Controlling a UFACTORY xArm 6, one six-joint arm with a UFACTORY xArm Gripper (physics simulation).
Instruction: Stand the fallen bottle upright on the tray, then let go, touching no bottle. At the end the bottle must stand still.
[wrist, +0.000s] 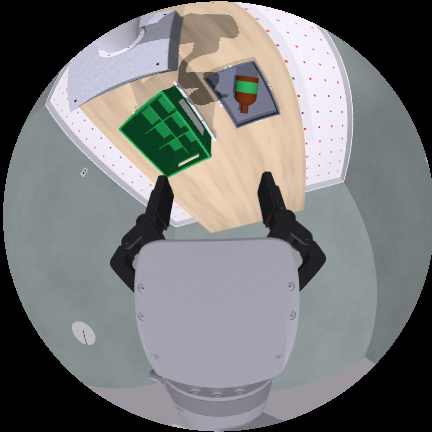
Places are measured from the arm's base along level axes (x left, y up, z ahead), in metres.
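Where they show: gripper, between the fingertips: (214, 181).
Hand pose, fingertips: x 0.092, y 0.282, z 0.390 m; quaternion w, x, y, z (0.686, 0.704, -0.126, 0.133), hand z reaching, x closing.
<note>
Things, the pixels of their centre, and the offset from my fingertips. "pt": a spot on its surface instead. Level surfaces: height alone.
- brown bottle with a green band, middle of its body: (245, 94) dx +0.107, dy -0.427, dz +0.016 m
- grey tray, a spot on its surface: (272, 107) pt dx +0.199, dy -0.464, dz +0.104 m
- green crate with dividers, middle of its body: (169, 128) dx -0.178, dy -0.382, dz +0.026 m
- thin pale panel, a spot on its surface: (195, 111) pt dx -0.081, dy -0.439, dz +0.023 m
- wooden table, height of its surface: dy -0.469 m
The brown bottle with a green band (246, 89) lies on its side on the grey tray (272, 107) in the upper right of the wrist view. Its base points to the top of the view and its neck to the bottom. My gripper (214, 181) is open, with its two black fingers wide apart and no object between them. The bottle and the tray are beyond the fingertips, apart from them.
A green crate with dividers (160, 162) stands left of the tray, with a thin pale panel (195, 111) between them. The grey base plate (117, 82) of the arm is at upper left. Shadows fall on the wooden table (250, 150) and partly on the tray.
</note>
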